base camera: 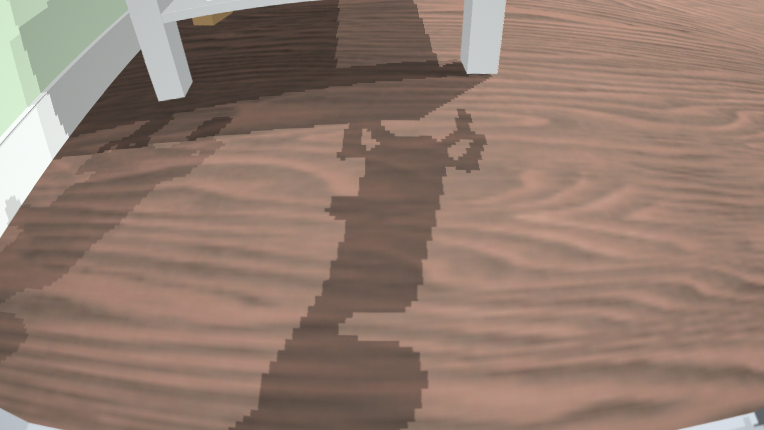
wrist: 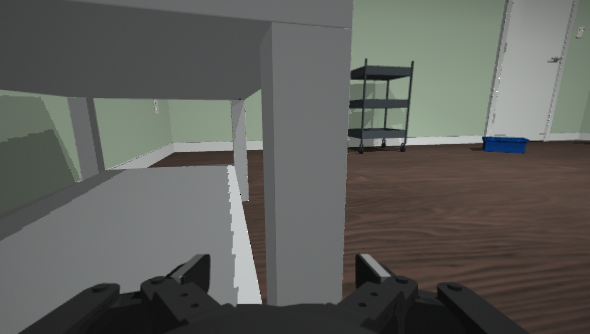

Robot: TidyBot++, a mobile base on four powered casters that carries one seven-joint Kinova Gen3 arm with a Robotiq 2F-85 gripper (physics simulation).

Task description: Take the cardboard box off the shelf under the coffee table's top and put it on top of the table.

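Observation:
The white coffee table's near leg stands upright in the middle of the wrist view, under the edge of the table top. The lower shelf stretches away to the left of that leg, and no box shows on the part in the wrist view. A small tan corner of something shows just below the shelf's edge in the base camera view; I cannot tell whether it is the cardboard box. My gripper is open and empty, its fingers spread to either side of the near leg as seen from the wrist.
In the base camera view, two table legs stand on the wooden floor, with a green wall at the left. In the wrist view, a dark three-tier cart and a blue bin stand far off, near a white door.

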